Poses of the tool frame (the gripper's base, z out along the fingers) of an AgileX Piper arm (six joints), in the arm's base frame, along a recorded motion.
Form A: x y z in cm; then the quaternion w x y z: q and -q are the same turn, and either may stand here.
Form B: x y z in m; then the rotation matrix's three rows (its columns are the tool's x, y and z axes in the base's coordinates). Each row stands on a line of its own. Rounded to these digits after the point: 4 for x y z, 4 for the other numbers.
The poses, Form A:
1: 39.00 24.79 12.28 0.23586 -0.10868 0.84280 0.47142
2: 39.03 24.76 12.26 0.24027 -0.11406 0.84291 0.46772
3: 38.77 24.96 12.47 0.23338 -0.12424 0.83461 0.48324
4: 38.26 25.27 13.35 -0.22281 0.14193 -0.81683 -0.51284
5: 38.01 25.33 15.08 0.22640 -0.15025 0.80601 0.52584
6: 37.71 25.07 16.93 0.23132 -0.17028 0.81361 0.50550
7: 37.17 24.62 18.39 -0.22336 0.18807 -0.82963 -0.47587
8: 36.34 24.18 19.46 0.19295 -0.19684 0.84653 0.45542
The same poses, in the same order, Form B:
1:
0.3900 0.2479 0.1228
-0.8651 -0.4056 0.2951
0.0392 0.5319 0.8459
-0.5000 0.7434 -0.4443

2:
0.3903 0.2476 0.1226
-0.8585 -0.4170 0.2984
0.0325 0.5365 0.8433
-0.5117 0.7337 -0.4470

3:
0.3877 0.2496 0.1247
-0.8602 -0.4329 0.2695
0.0182 0.5021 0.8646
-0.5096 0.7486 -0.4240

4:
0.3826 0.2527 0.1335
-0.8604 -0.4604 0.2184
-0.0033 0.4337 0.9010
-0.5096 0.7746 -0.3747

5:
0.3801 0.2533 0.1508
-0.8523 -0.4803 0.2069
-0.0041 0.4018 0.9157
-0.5230 0.7796 -0.3445

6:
0.3771 0.2507 0.1693
-0.8350 -0.5109 0.2043
-0.0432 0.4309 0.9013
-0.5486 0.7438 -0.3819

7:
0.3717 0.2462 0.1839
-0.8295 -0.5246 0.1916
-0.0995 0.4764 0.8736
-0.5496 0.7056 -0.4473

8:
0.3634 0.2418 0.1946
-0.8480 -0.5090 0.1474
-0.1575 0.5077 0.8470
-0.5060 0.6951 -0.5107

